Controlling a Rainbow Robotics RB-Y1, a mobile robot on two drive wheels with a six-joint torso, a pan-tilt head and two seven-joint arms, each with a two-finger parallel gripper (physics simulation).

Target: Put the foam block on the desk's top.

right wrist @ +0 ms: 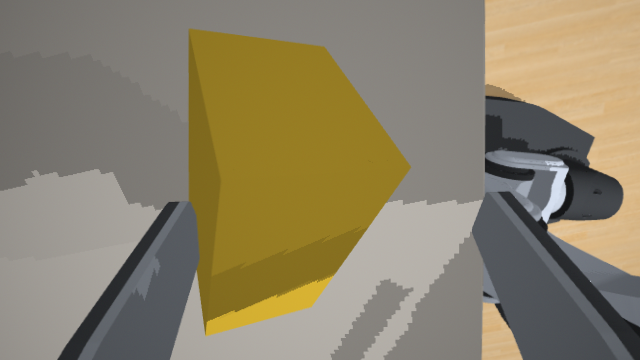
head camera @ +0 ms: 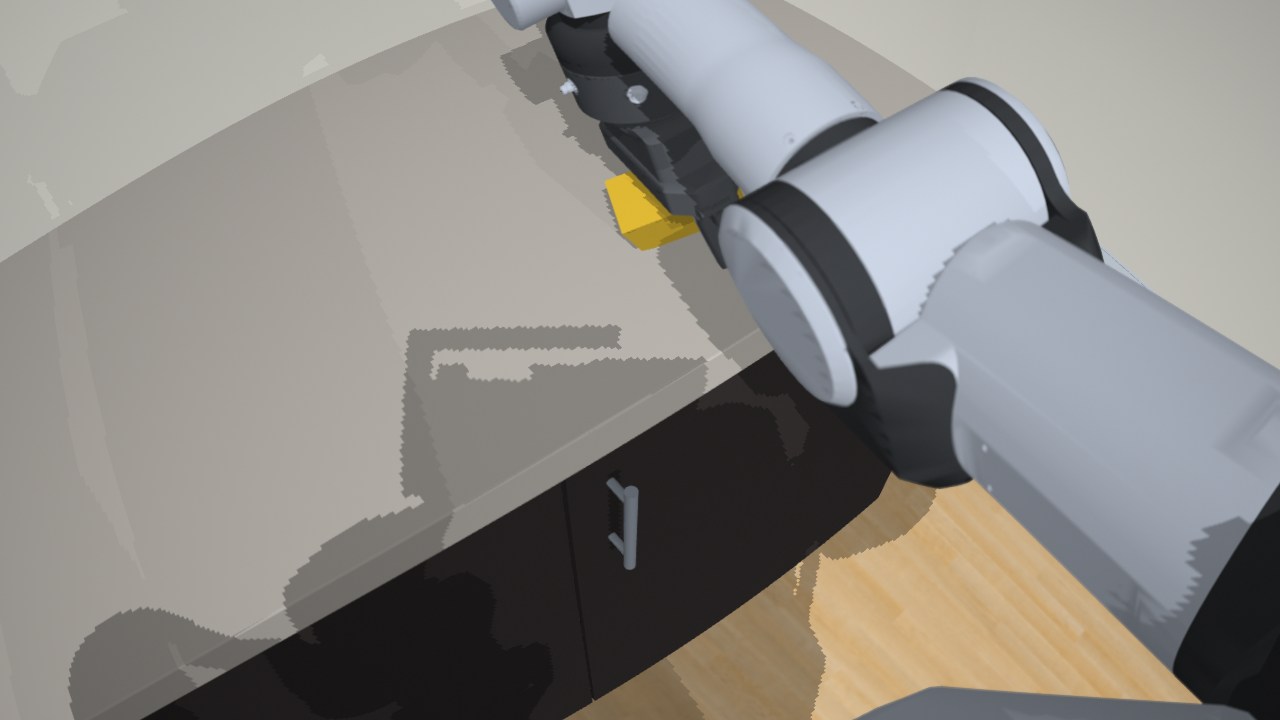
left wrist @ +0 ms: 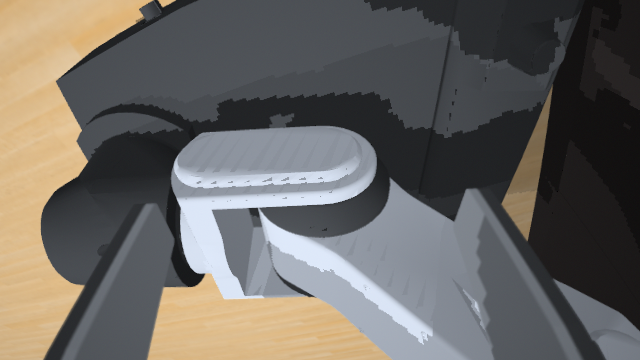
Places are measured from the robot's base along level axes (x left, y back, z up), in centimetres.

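Where they show: left gripper, fingertip midpoint: (left wrist: 312, 215); right gripper, fingertip midpoint: (right wrist: 336, 215) (head camera: 691, 214).
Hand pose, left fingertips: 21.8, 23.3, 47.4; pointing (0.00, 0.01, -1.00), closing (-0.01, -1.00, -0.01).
Note:
Each offset is from my left fingertips to the top centre of the thing, as dx, dy, dz. "spot": to the spot under its first point. Level surfaces: height alone.
A yellow foam block {-46.5, -55.5, +53.5} (head camera: 640, 210) (right wrist: 290, 150) is on a pale grey top {dz +43.6} (head camera: 268, 268) (right wrist: 425, 100). It appears turned at an angle; whether it lies fully flat is unclear. My right gripper (head camera: 702, 234) (right wrist: 336, 215) is open over the block and hides part of it in the head view. In the right wrist view the block shows in the gap between the fingers, close beside the left-hand finger and apart from the right-hand one. Neither finger grips it. My left gripper (left wrist: 312, 215) is open and empty, away from the block.
The pale top has a dark cabinet front {spot: -49.2, -47.7, +14.5} (head camera: 716, 501) with a grey bar handle {spot: -37.4, -41.1, +28.3} (head camera: 631, 528). Its edge runs close to the right of the block in the right wrist view. Wooden floor {dz -47.4} (head camera: 895, 600) (right wrist: 550, 50) lies below. The robot's own body (left wrist: 325, 75) fills much of the left wrist view.

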